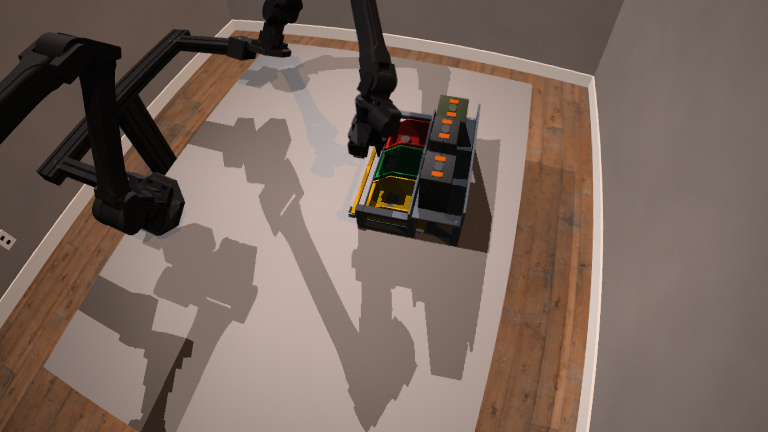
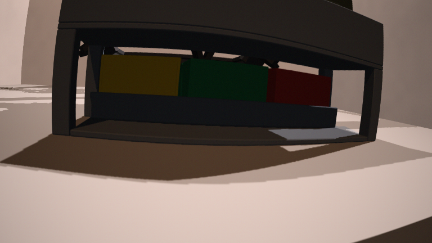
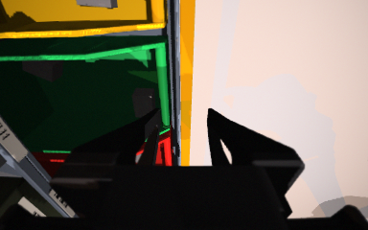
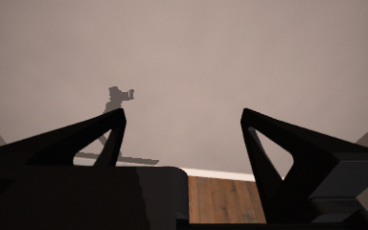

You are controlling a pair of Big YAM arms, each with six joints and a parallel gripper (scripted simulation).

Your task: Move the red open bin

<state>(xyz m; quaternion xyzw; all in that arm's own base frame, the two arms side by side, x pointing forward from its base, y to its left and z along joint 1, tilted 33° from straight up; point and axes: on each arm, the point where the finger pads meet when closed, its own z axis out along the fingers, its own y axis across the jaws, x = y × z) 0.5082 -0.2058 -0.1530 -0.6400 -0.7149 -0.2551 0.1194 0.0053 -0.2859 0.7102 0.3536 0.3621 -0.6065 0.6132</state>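
Right now the green bin is 10 cm ahead of my left hand, 5 cm below it and 1 cm to the left of it. Round my left hand: red open bin: 12 cm to the left, 10 cm ahead, 5 cm below; then grey shelf: 13 cm ahead, 2 cm below, 1 cm to the left.
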